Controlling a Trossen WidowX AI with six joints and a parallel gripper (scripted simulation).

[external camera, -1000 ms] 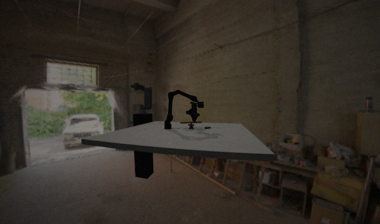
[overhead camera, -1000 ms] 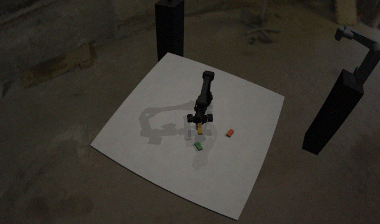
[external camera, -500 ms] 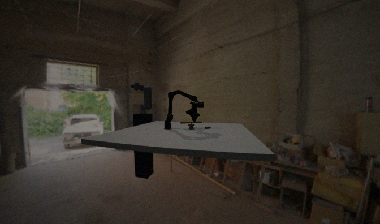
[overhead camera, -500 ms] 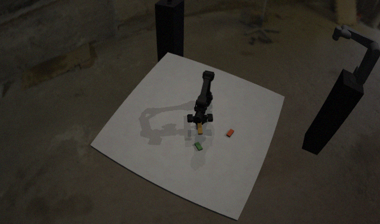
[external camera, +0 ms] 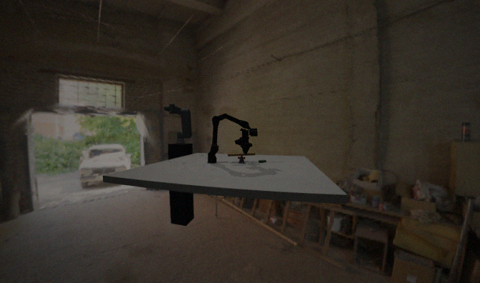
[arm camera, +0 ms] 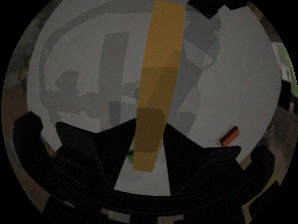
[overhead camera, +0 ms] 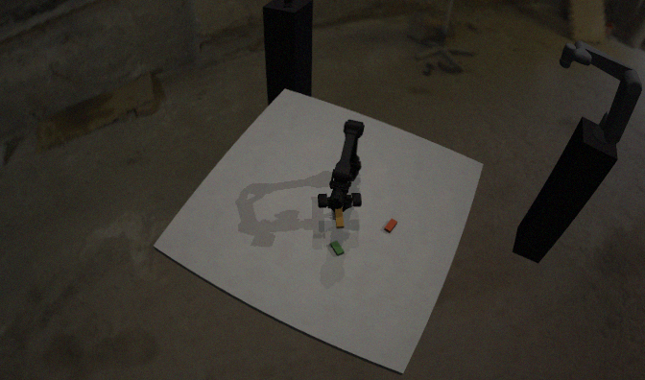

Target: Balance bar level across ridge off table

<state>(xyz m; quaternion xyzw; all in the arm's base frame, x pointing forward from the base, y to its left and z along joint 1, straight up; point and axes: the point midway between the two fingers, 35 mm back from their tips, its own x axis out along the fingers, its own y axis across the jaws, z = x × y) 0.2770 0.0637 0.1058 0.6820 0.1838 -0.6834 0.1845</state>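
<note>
Right now my gripper tip is 3 cm past the bar and 2 cm to the left of it. From my gripper tip the other things lie so: green block (14 cm ahead, 7 cm to the left, 6 cm below); then orange-red block (24 cm to the left, 8 cm behind, 6 cm below).
</note>
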